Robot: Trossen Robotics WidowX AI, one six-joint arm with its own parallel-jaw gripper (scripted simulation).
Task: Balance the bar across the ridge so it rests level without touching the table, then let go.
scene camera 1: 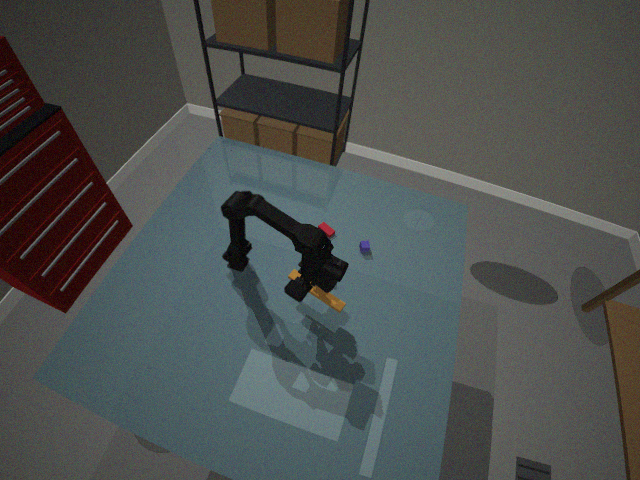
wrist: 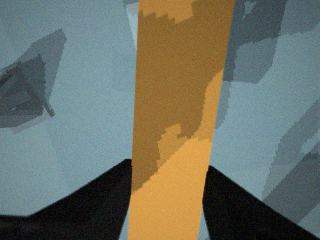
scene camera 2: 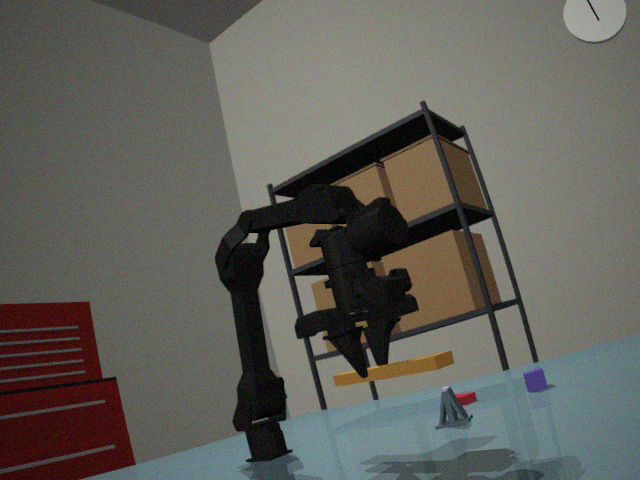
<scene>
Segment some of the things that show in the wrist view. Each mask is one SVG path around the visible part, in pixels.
My gripper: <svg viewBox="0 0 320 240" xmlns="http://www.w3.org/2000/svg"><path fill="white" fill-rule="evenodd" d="M208 165L202 206L209 240L320 240L311 232L296 225L284 215L259 201L259 199L246 191L245 188L235 183L219 170ZM132 159L123 160L85 186L78 188L72 194L26 217L0 215L0 240L119 240L131 199Z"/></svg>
An orange bar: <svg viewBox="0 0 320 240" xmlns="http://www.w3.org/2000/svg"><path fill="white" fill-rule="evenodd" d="M139 0L131 164L132 186L128 240L197 240L206 172L208 171L235 0Z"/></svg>
</scene>
